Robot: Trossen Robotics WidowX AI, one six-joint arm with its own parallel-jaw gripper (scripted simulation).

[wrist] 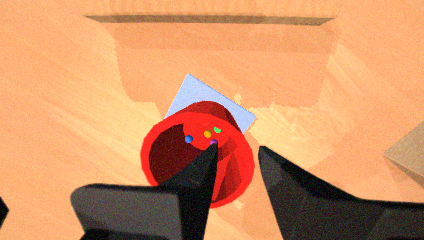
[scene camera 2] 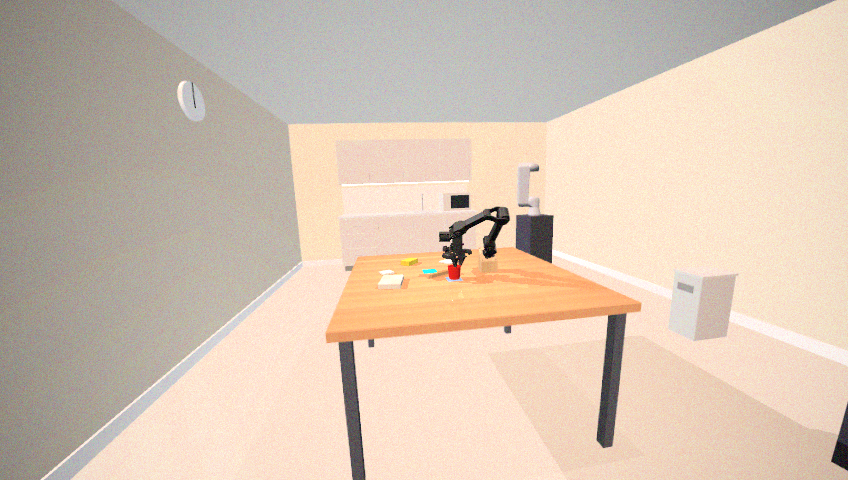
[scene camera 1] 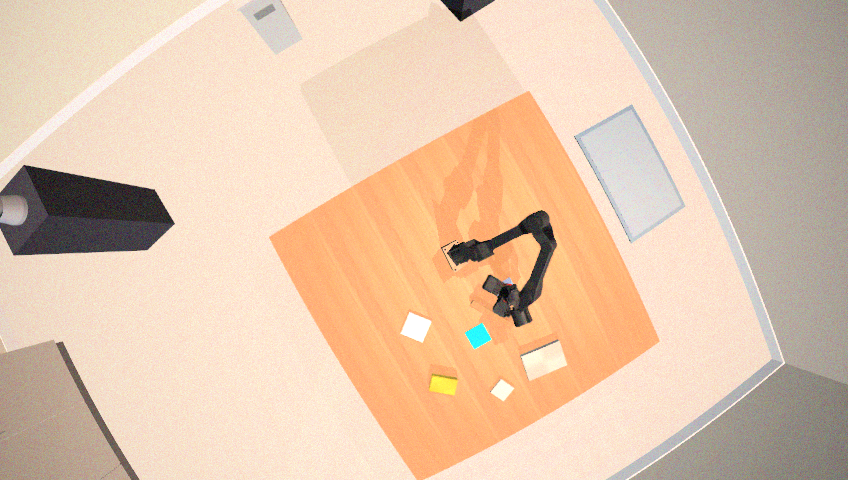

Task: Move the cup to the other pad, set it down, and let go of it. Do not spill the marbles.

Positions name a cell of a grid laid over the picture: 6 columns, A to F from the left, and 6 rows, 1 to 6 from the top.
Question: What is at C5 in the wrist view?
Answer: The gripper.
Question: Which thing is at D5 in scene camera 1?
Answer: A beige slab.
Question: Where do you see a red cup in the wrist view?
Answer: C4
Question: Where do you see a light blue pad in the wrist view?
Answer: C3
